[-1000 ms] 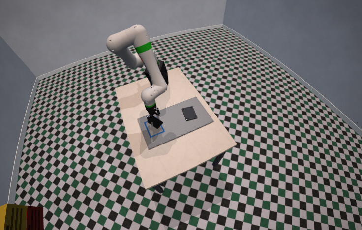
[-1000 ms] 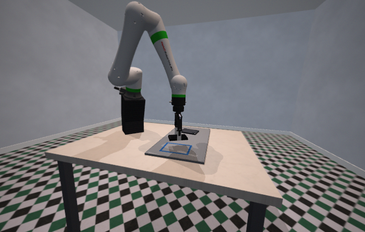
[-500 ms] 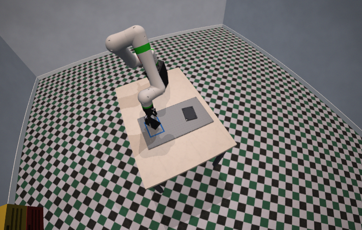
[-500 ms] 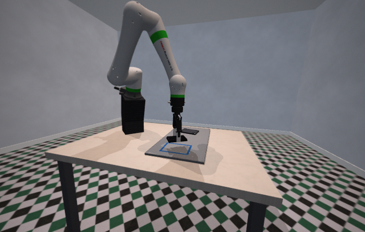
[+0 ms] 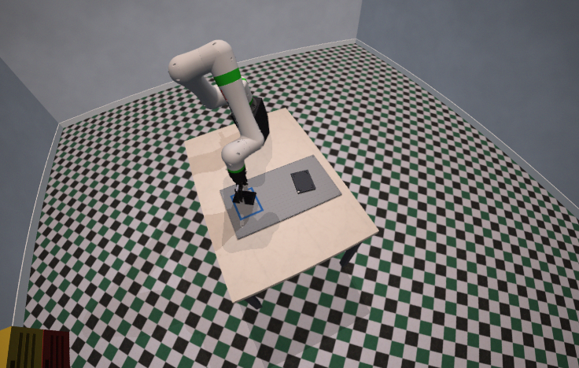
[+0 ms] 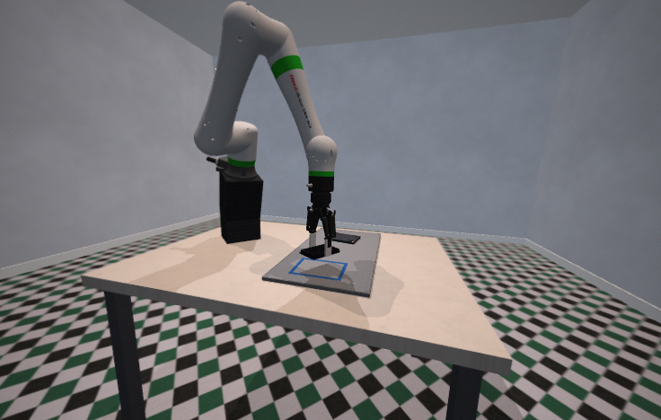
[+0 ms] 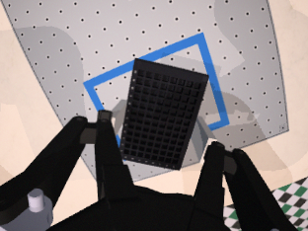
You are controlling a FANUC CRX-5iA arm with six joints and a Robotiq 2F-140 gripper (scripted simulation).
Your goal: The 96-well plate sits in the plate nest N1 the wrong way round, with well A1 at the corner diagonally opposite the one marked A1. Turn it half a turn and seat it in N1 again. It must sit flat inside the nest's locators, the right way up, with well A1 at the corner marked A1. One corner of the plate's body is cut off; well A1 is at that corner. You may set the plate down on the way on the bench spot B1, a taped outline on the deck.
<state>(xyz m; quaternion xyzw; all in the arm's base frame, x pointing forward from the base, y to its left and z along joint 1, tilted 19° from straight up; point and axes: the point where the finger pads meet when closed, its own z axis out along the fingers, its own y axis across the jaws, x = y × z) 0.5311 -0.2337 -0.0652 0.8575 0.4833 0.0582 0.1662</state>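
The black 96-well plate lies 20 mm below my hand. Also, from my hand: dark plate nest N1: 390 mm to the left, 80 mm below, 10 mm ahead; white A1 mark: 320 mm to the left, 80 mm below, 70 mm ahead.
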